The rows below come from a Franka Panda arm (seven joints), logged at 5 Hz.
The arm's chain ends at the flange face. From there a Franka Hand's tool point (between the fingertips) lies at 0.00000 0.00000 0.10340 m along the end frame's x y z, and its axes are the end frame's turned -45 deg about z.
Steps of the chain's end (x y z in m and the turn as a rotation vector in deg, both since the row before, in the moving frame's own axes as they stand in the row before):
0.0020 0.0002 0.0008 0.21 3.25 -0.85
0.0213 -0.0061 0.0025 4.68 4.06 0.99
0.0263 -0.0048 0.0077 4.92 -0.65 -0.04
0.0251 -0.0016 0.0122 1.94 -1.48 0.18
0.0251 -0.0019 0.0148 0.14 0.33 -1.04
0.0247 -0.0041 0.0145 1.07 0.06 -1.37
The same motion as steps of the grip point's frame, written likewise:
0.0057 0.0054 0.0006 -2.15 2.45 -0.85
0.0305 0.0101 0.0019 0.44 6.18 0.99
0.0274 0.0081 0.0073 3.94 3.02 -0.04
0.0195 0.0123 0.0121 2.42 0.33 0.18
0.0197 0.0166 0.0148 -0.13 0.33 -1.04
0.0218 0.0133 0.0145 0.71 0.80 -1.37

